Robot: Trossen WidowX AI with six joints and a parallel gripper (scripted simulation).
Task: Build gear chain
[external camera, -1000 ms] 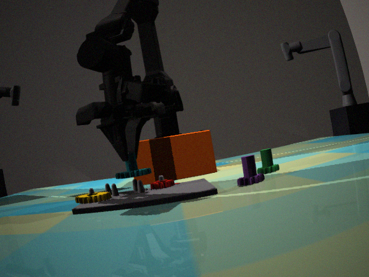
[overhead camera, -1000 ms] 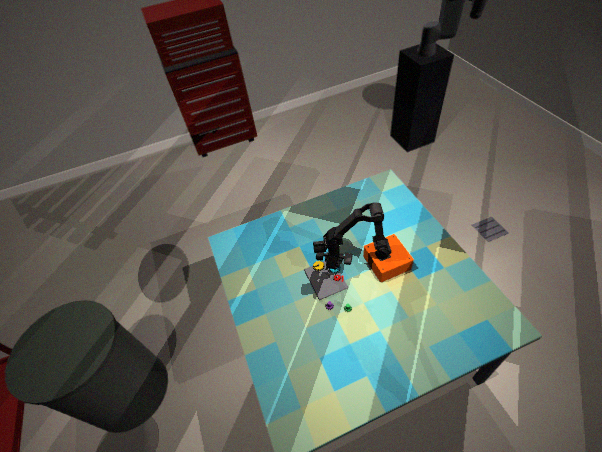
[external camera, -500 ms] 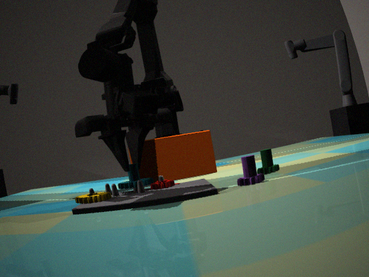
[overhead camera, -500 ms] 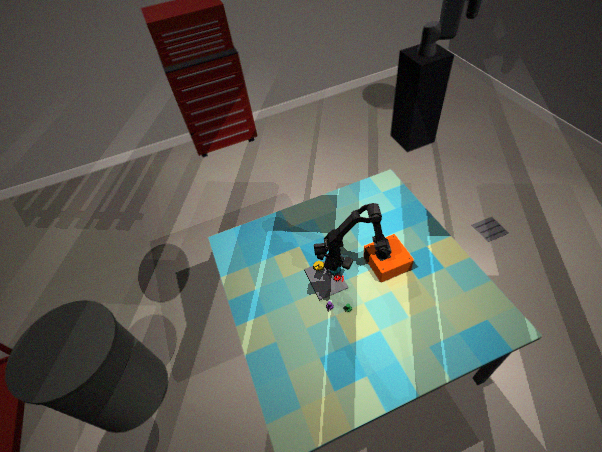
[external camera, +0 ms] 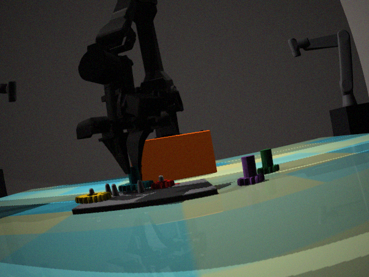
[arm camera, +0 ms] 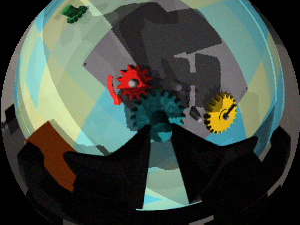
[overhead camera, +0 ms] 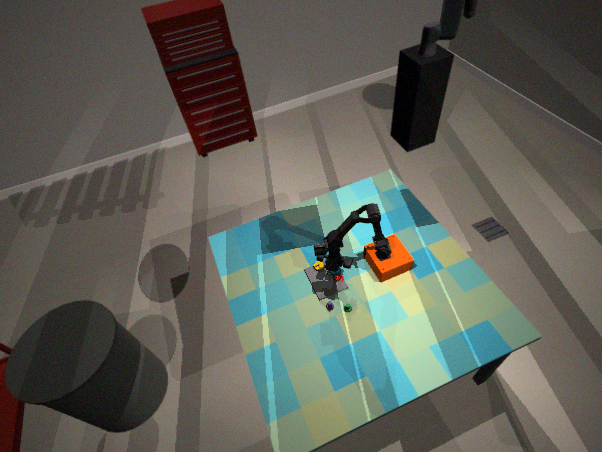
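Now: the teal gear 1 cm below my gripper tip. Also, from my gripper tip: red arrow (1 cm behind, 6 cm to the left, 3 cm below); yellow gear (7 cm ahead, 7 cm to the right, 2 cm below); red gear (1 cm ahead, 5 cm to the left, 2 cm below).
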